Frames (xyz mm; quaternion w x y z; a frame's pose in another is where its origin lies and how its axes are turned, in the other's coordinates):
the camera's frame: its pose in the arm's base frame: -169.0 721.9 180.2 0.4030 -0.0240 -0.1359 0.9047
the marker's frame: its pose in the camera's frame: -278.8 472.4 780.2 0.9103 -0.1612 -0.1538 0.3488
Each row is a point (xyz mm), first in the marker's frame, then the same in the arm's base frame.
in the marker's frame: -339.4 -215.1 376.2
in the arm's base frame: -94.4 -37.7 1207.0
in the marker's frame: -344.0 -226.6 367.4
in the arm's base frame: -89.1 -23.4 1207.0
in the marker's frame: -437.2 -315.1 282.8
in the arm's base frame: 9.3 93.8 1191.7
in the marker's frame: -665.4 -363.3 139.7
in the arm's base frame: 240.9 208.7 1101.9
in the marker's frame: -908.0 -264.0 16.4
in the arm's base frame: 478.8 194.3 937.2
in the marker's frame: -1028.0 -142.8 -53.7
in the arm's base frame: 592.7 135.8 804.5
